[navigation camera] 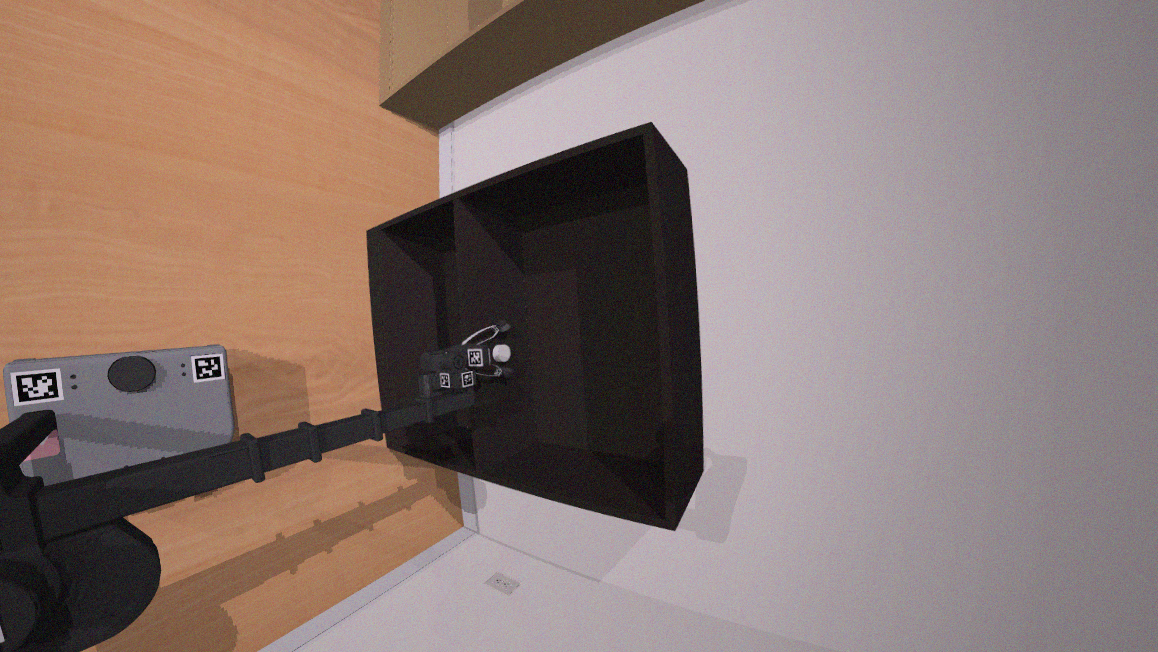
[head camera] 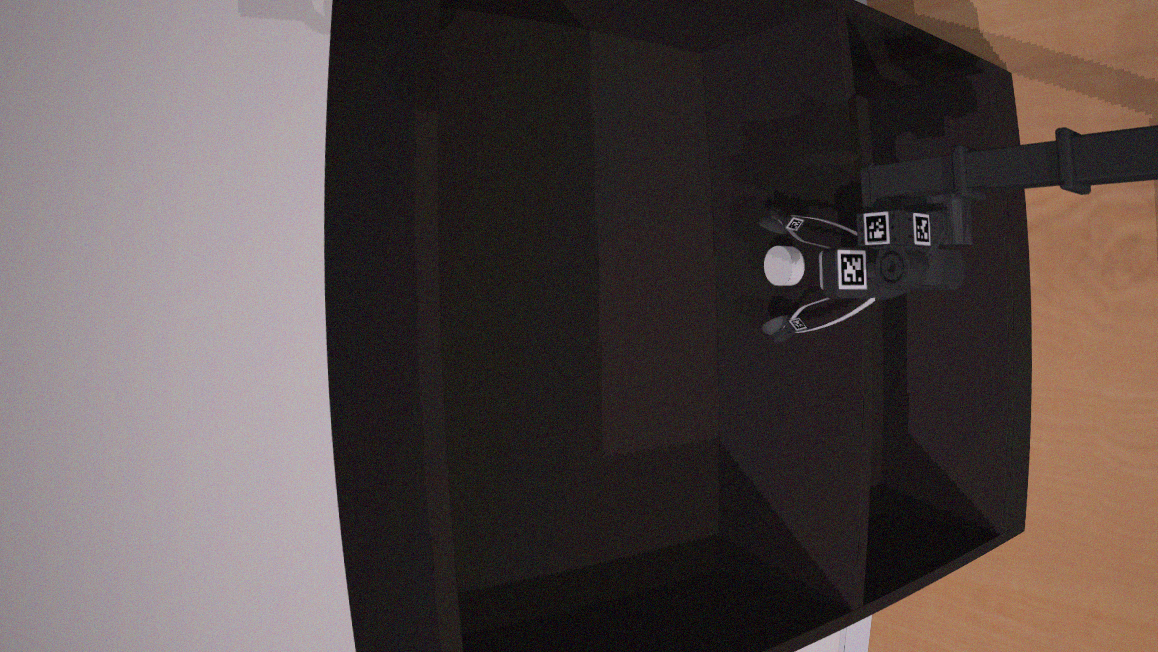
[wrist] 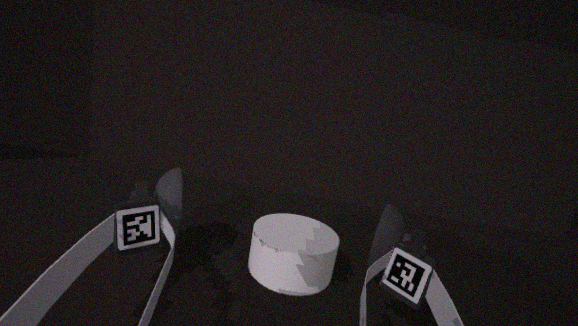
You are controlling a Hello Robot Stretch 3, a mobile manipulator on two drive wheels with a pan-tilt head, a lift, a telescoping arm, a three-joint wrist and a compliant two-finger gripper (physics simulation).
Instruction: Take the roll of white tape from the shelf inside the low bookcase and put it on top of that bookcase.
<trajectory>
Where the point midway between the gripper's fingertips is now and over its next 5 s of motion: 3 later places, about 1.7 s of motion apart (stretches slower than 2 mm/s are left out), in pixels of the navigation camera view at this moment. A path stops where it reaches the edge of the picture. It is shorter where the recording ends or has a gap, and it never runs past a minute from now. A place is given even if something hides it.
My gripper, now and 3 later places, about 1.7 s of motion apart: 509, 348; 513, 348; 458, 357; 408, 365
</trajectory>
